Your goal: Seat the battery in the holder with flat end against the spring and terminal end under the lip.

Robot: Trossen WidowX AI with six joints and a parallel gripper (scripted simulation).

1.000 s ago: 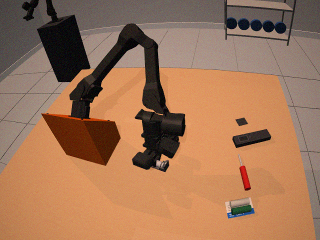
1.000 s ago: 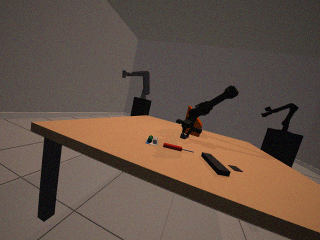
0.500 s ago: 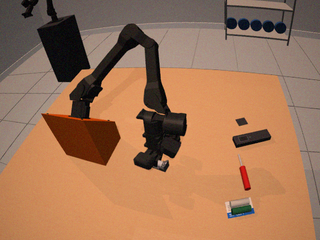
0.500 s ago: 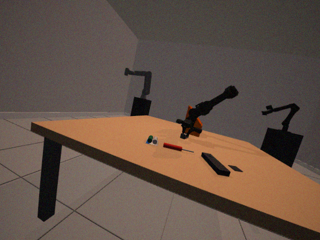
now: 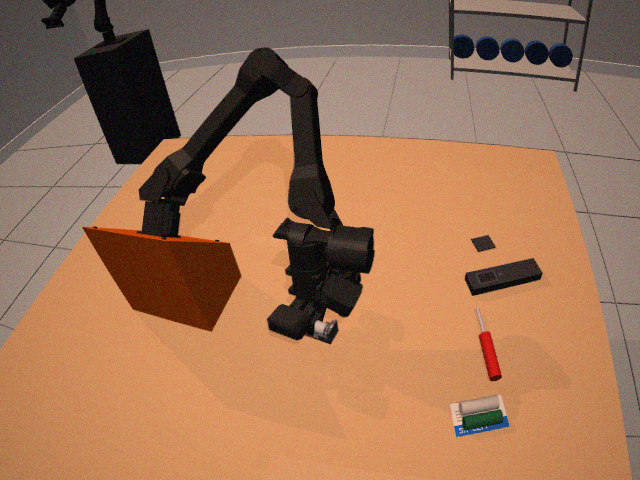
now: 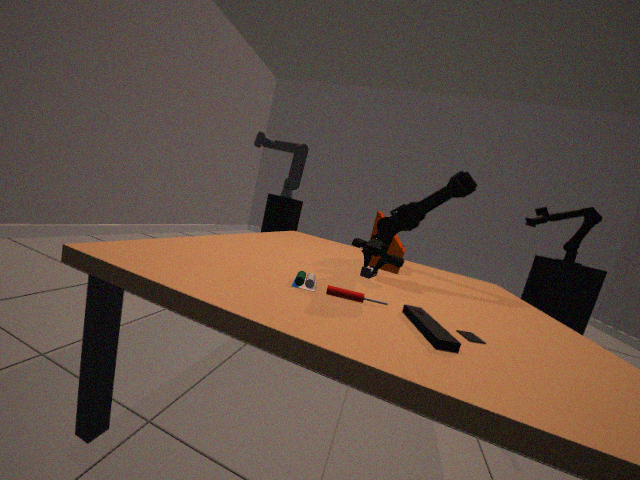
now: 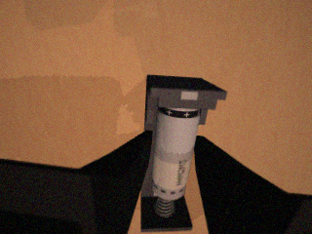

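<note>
Now: gripper tip 10 mm below the battery. The rest, counted from my gripper tip: red screwdriver 310 mm ahead, 30 mm to the left; then dark battery cover 300 mm ahead, 280 mm to the left, 10 mm below; then black remote 340 mm ahead, 180 mm to the left, 10 mm above.
</note>
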